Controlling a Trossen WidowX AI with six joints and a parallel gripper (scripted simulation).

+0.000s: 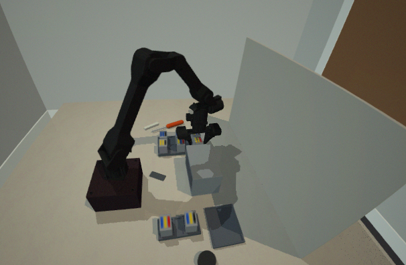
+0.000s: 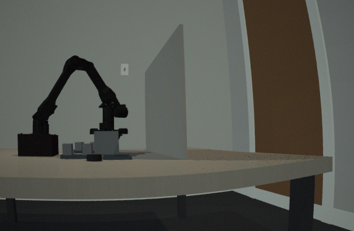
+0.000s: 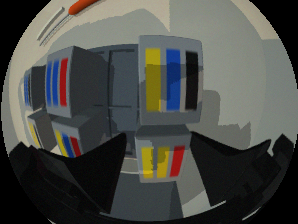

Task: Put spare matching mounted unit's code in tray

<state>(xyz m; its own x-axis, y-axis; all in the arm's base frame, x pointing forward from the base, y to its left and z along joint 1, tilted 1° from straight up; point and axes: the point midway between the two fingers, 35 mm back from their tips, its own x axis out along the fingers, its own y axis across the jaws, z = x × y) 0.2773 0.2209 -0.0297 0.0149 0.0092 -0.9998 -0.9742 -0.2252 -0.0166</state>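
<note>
My gripper tip is 2 cm below the grey spare. The rest, counted from my gripper tip: dark tray: 35 cm to the right, 8 cm ahead, 1 cm below; grey panel: 25 cm ahead, 21 cm above, 12 cm to the right; mounted unit: 15 cm to the right, 3 cm above, 1 cm ahead.
</note>
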